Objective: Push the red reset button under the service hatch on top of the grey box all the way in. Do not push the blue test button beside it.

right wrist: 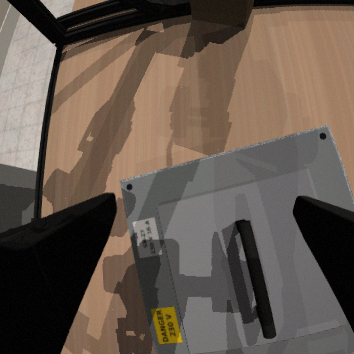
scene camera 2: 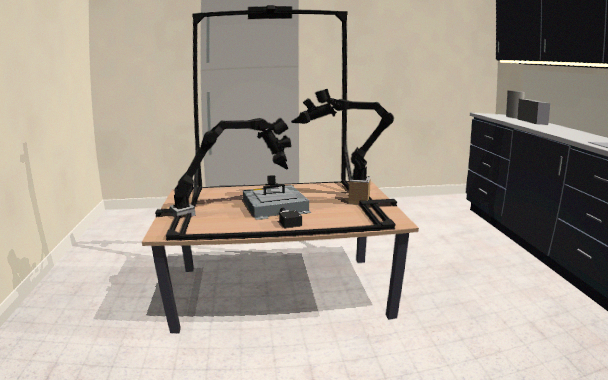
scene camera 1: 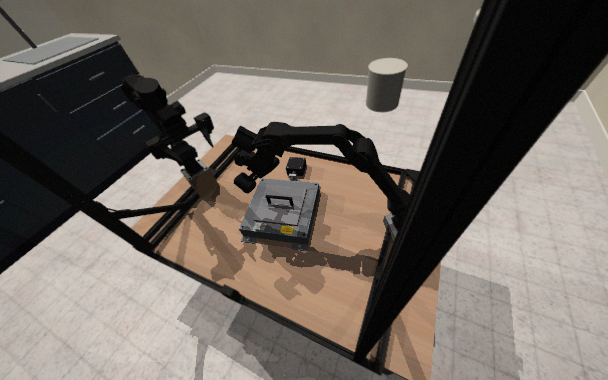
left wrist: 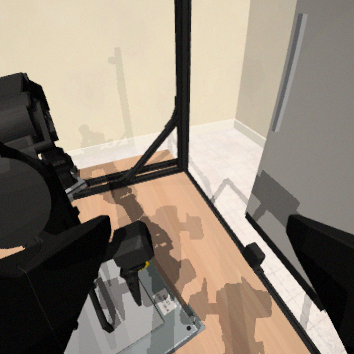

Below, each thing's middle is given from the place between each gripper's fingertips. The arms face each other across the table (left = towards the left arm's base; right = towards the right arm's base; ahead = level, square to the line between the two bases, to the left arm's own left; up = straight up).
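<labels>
The service hatch (right wrist: 241,269) has my right hand 11 cm above it, 7 cm to the left of it and 3 cm short of it. Counted from that same right hand, the grey box (scene camera 1: 299,235) is 17 cm below, 9 cm ahead and 8 cm to the right.
My left gripper is 32 cm above the service hatch, 13 cm to the left of it and 12 cm short of it. The grey box, from my left hand, is 38 cm below, 18 cm ahead and 13 cm to the right.
</labels>
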